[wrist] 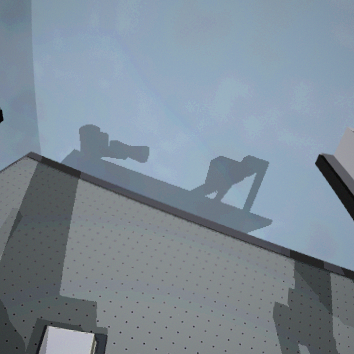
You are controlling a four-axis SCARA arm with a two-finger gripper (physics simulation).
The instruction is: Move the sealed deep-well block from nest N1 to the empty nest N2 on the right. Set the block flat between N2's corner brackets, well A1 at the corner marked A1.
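Frame: origin at the arm's base, x left, y ahead, z down, level; centimetres.
Where they show: gripper, fingertip midpoint: [165, 115].
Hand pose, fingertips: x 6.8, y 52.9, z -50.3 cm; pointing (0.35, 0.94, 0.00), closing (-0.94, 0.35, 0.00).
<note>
After its pixels a point has its place.
My gripper [165, 115] @[x 6.8, y 52.9, z -50.3 cm] is open, with nothing between its fingers. The black pad and pale body of one finger show at the right edge of the wrist view, and a small black tip of the other shows at the left edge. The sealed deep-well block cannot be made out for certain, and neither nest N1 nor nest N2, their corner brackets or the A1 mark can be identified in this view.
A grey perforated board [175, 265] @[x 10.0, y 84.0, z -1.3 cm] with a dark edge crosses the lower part. A white-topped object [69, 341] @[x 19.3, y 56.0, z -6.7 cm] with dark sides is cut off at the bottom left. Shadows of the arm and equipment fall on the blue-grey floor [200, 65] and the board.
</note>
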